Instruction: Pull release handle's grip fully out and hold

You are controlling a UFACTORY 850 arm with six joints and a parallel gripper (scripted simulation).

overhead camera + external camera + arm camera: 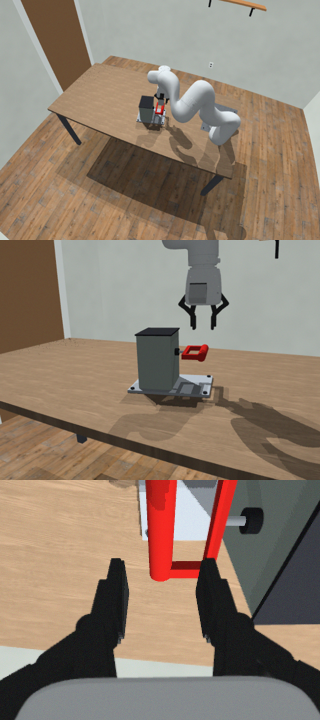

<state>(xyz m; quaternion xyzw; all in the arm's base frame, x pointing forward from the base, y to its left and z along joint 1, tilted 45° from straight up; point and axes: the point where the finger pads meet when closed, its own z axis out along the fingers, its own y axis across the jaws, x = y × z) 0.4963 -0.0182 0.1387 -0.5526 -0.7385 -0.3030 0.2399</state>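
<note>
The grey baseplate lies 9 cm ahead of my hand, 3 cm to the left of it and 19 cm below it.
</note>
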